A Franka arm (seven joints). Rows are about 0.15 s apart.
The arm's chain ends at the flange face. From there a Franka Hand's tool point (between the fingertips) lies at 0.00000 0.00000 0.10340 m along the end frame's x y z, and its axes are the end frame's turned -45 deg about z.
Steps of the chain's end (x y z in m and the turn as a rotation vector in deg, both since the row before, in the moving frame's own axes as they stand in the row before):
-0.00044 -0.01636 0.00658 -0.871 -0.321 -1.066
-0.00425 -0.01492 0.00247 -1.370 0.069 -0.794
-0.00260 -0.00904 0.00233 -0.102 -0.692 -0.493
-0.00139 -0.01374 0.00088 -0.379 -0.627 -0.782
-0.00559 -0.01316 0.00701 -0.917 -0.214 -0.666
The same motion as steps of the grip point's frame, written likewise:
0.00974 -0.01116 0.00657 -0.389 -0.843 -1.066
0.00590 -0.01171 0.00244 -1.018 -0.920 -0.794
0.00354 -0.00898 0.00232 0.417 -0.561 -0.493
0.00745 -0.01101 0.00087 0.175 -0.711 -0.782
0.00391 -0.01235 0.00700 -0.497 -0.800 -0.666

